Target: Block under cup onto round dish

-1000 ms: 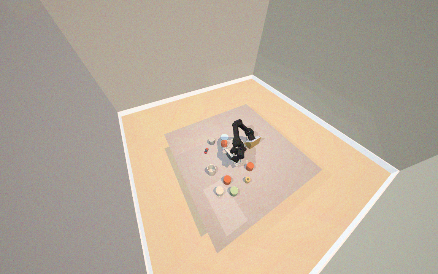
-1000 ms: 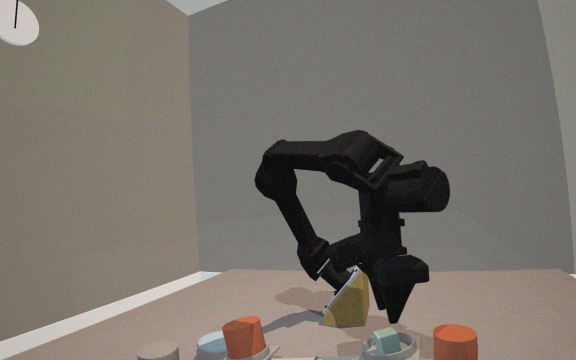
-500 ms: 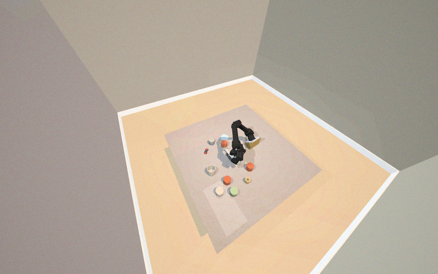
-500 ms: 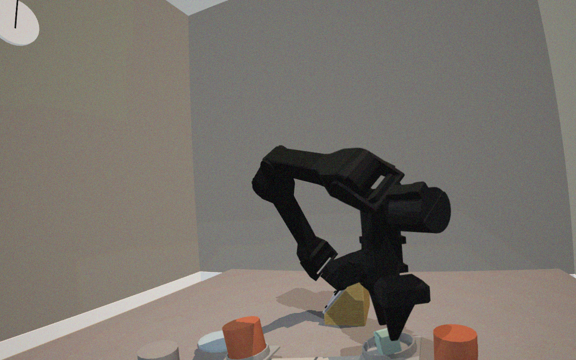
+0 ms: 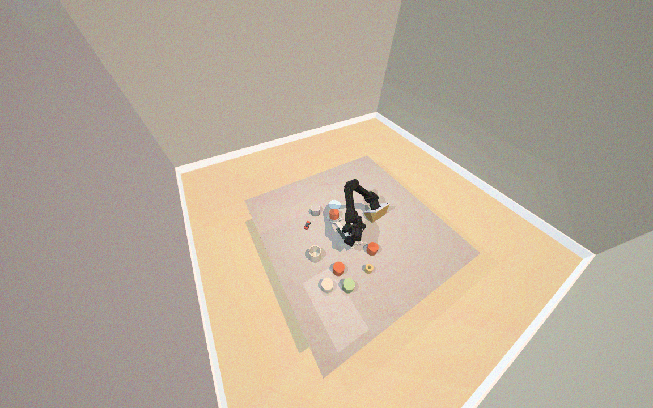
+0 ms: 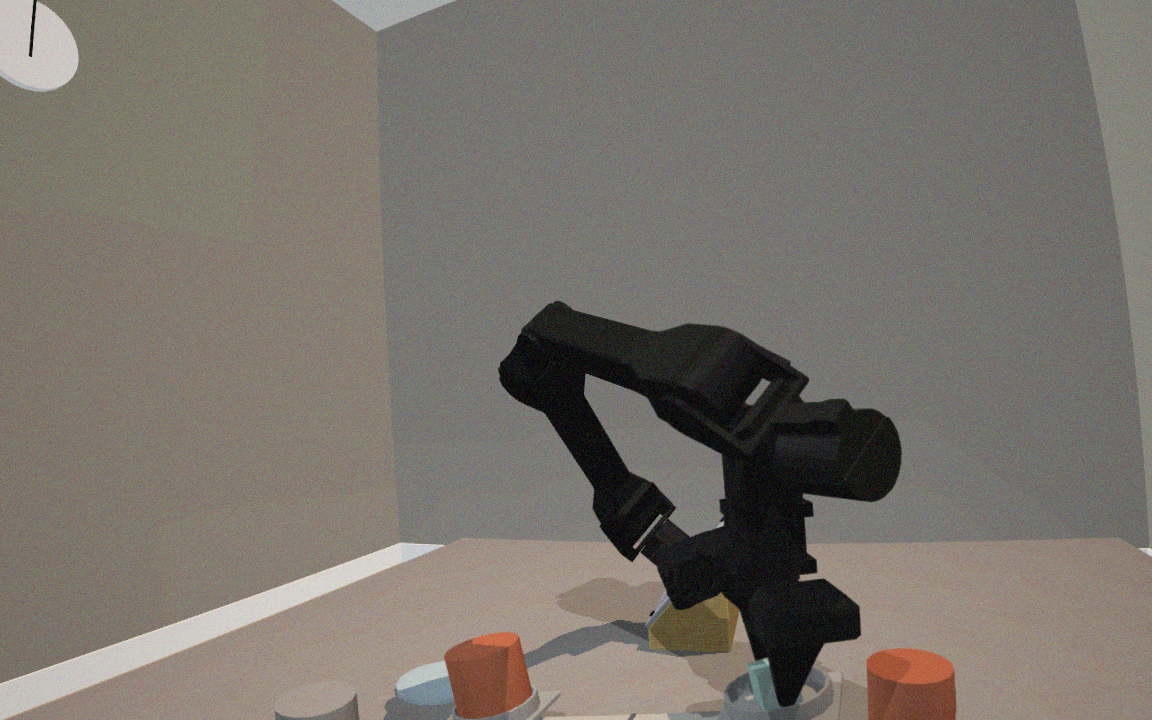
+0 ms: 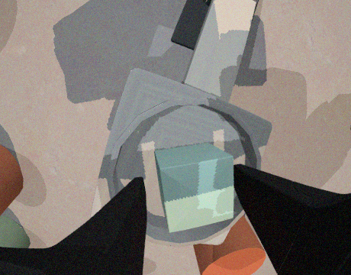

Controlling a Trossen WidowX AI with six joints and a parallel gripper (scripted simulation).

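The round light-blue dish is 38 cm to the right of my gripper tip, 9 cm behind it and 8 cm below it. From my gripper tip the other things lie so: balance (12 cm to the right, 6 cm below); yellow ring (20 cm to the left, 6 cm below, 1 cm ahead); green disc (22 cm to the left, 21 cm ahead, 4 cm below).
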